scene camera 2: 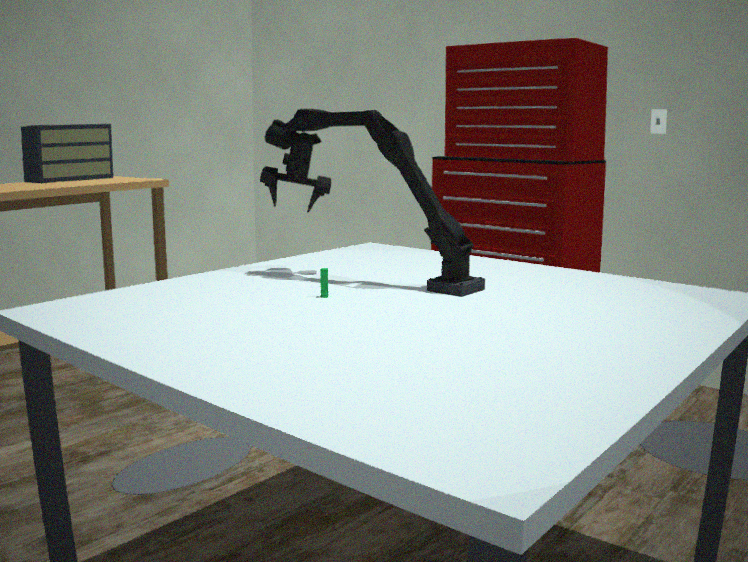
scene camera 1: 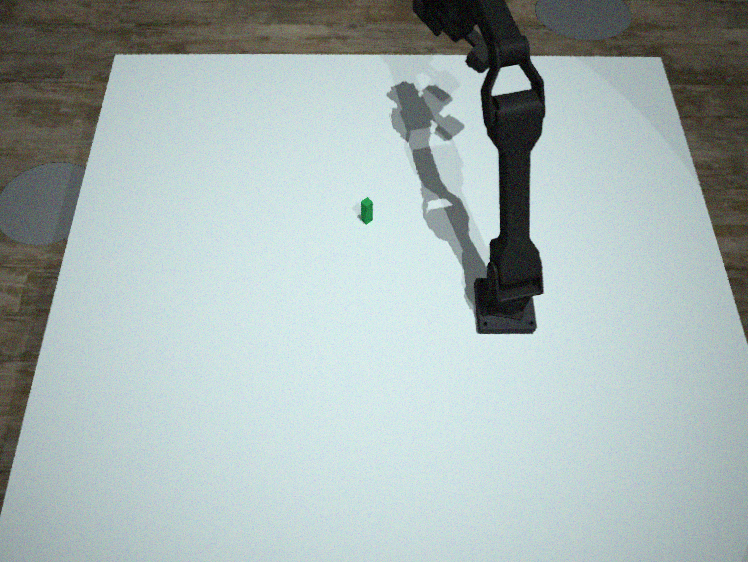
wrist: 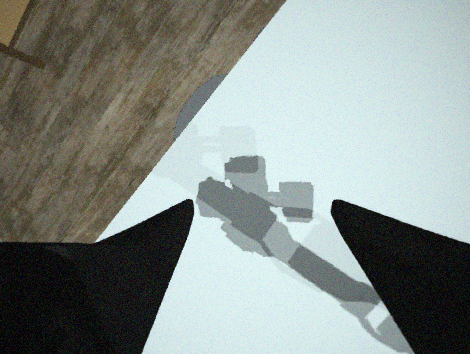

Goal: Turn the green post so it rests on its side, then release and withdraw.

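Observation:
The green post (scene camera 1: 366,210) (scene camera 2: 324,282) stands upright on the white table (scene camera 1: 241,392) (scene camera 2: 362,362), to the left of the arm's base in both scene views. It does not show in the wrist view. My gripper (scene camera 2: 291,209) (wrist: 261,205) is open with nothing between its fingers. It hangs high above the table, fingers pointing down, well above the post's top and apart from it. In the scene camera 1 view the fingers are not clearly seen at the top edge.
The arm's base (scene camera 1: 506,317) (scene camera 2: 455,285) stands on the table. The arm's shadow lies on the table top, beside the post. Beyond the table are a red tool cabinet (scene camera 2: 513,102) and a wooden bench (scene camera 2: 133,183) with a small drawer box (scene camera 2: 75,152).

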